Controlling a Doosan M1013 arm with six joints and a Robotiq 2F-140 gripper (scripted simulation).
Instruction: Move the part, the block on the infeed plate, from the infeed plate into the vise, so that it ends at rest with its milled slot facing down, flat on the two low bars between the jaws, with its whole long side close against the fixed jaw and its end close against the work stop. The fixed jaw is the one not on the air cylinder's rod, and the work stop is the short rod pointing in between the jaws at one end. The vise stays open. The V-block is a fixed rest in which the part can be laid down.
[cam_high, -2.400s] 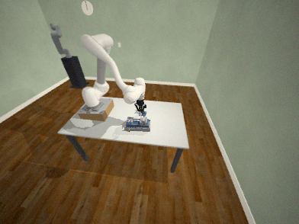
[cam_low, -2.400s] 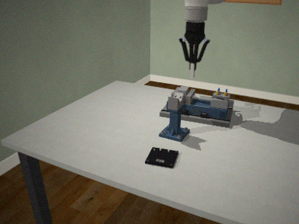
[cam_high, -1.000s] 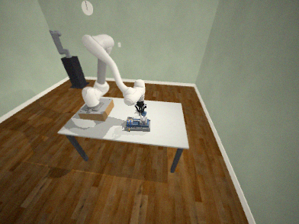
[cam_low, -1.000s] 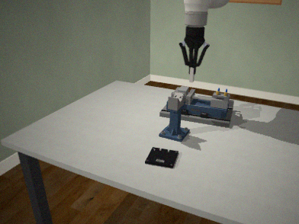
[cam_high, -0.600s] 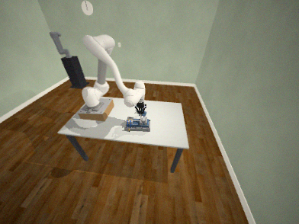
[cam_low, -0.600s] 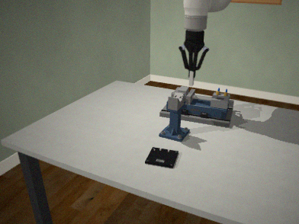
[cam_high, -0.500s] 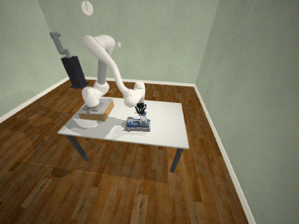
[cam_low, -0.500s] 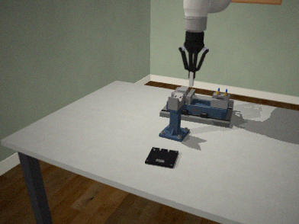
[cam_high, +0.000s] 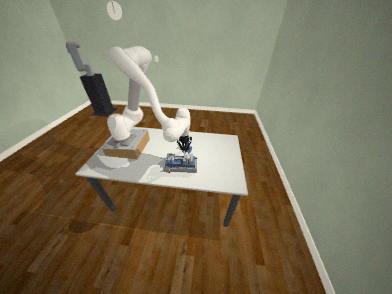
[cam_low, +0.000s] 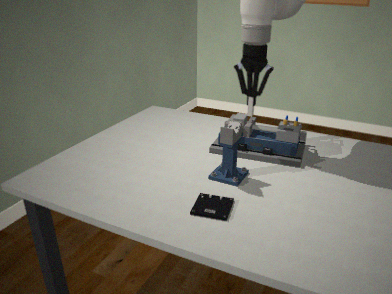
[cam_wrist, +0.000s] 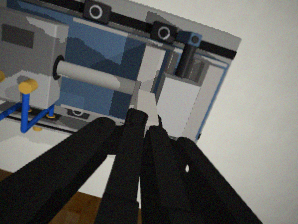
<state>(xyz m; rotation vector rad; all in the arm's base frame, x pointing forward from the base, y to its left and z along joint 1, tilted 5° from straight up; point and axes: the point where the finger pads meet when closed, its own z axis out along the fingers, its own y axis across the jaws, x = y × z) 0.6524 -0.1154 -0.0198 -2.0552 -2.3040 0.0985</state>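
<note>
My gripper is now 3 cm short of the part and 6 cm above it. The rest, counted from my hand: cylinder rod (5 cm behind, 7 cm below); fixed jaw (6 cm ahead, 1 cm to the left, 7 cm below); work stop (3 cm ahead, 5 cm to the left, 6 cm below).
</note>
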